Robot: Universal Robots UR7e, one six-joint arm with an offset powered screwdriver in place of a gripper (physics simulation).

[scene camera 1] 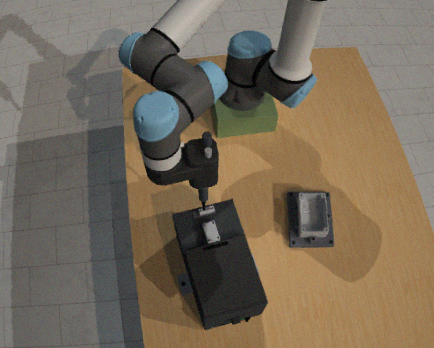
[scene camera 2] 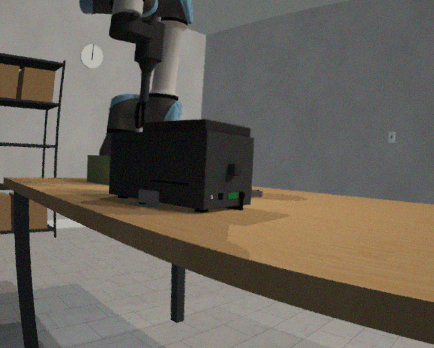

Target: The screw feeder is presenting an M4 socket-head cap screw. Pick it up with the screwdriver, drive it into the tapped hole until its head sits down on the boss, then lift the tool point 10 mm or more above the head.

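Note:
My screwdriver (scene camera 1: 204, 205) (scene camera 2: 140, 125) points straight down, its thin bit at the silver pick-up block (scene camera 1: 206, 212) on the near-arm end of the black screw feeder (scene camera 1: 227, 285) (scene camera 2: 175, 167). The bit tip looks to touch or nearly touch the block; in scene camera 2 the feeder's body hides the tip's end. The screw is too small to make out, so whether the bit holds it cannot be told. A grey open box (scene camera 1: 313, 216) stands on a dark base plate (scene camera 1: 301, 243) to the right of the feeder in scene camera 1. A small dark boss (scene camera 1: 313, 239) shows at the box's near side; its hole is not clear.
The feeder's tall rear cover rises beside the pick-up end, which also bears a light plate (scene camera 1: 211, 231). A small grey bracket (scene camera 1: 184, 283) (scene camera 2: 148, 197) sits at the feeder's side. The arm's green base block (scene camera 1: 246, 123) (scene camera 2: 98, 169) stands behind on the wooden table (scene camera 1: 350, 125) (scene camera 2: 350, 240).

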